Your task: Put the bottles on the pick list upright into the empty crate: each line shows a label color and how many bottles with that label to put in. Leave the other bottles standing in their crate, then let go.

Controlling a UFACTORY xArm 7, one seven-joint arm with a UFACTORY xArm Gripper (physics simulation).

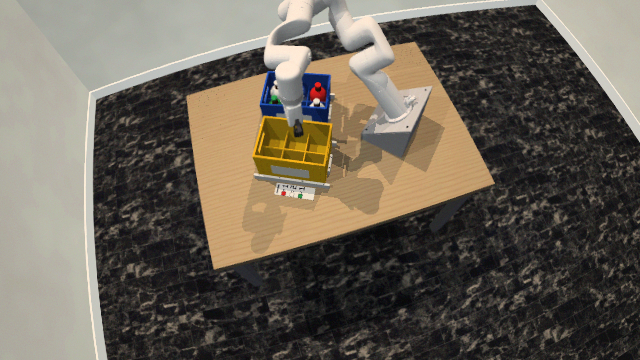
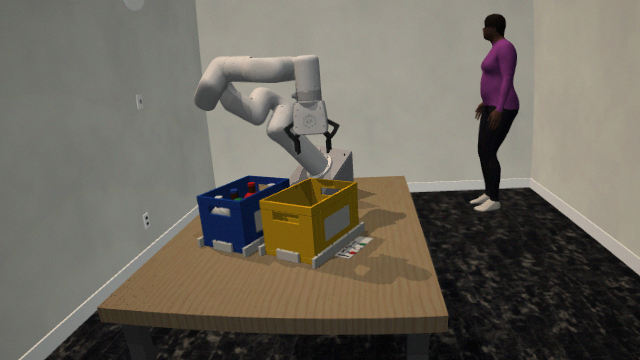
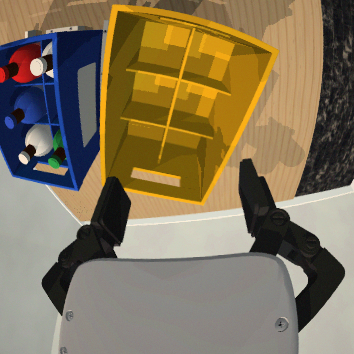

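Where they show: gripper, fingertip midpoint: [image 1: 295, 125] [image 2: 313, 153] [image 3: 178, 181]; arm's base, link origin: [image 1: 399, 112] [image 2: 320, 168].
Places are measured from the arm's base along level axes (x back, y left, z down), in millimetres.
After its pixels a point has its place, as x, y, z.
The yellow crate [image 1: 260, 165] {-601, 6, 34} [image 2: 290, 240] {-577, -74, 76} [image 3: 103, 125] {-424, -97, -35} is empty, with divided compartments. The blue crate [image 1: 267, 108] {-499, -208, -15} [image 2: 225, 232] {-489, -293, 76} [image 3: 69, 125] {-409, -163, -18} beside it holds upright bottles: one red [image 1: 317, 94] {-276, -220, 17} [image 2: 251, 191] {-277, -240, 6} [image 3: 25, 64] {-274, -217, 19}, one blue [image 2: 234, 193] {-355, -283, -13} [image 3: 31, 105] {-345, -257, 24}, one green [image 1: 274, 99] {-459, -235, -22} [image 3: 59, 145] {-443, -239, 12}, a white bottle [image 3: 39, 141] {-418, -294, 21} beside the green one and another white bottle [image 3: 50, 62] {-307, -149, -3} beside the red one. The pick list [image 1: 295, 192] {-505, 119, 139} [image 2: 354, 247] {-513, 113, 138} shows red, white and green marks; its numbers are too blurred to read. My gripper [image 1: 298, 132] {-440, 4, -152} [image 2: 313, 151] {-440, 4, -152} [image 3: 178, 181] {-440, 4, -152} is open and empty, above the crates.
Low light-grey rails [image 1: 292, 180] {-501, 77, 111} [image 2: 338, 245] {-527, 64, 122} edge the crates on the wooden table [image 1: 350, 200] {-314, 232, 140} [image 2: 250, 295] {-777, -165, 140}. The arm's base [image 1: 400, 131] {-57, 105, -38} stands on the same table. A person [image 2: 500, 75] stands on the floor beyond the table.
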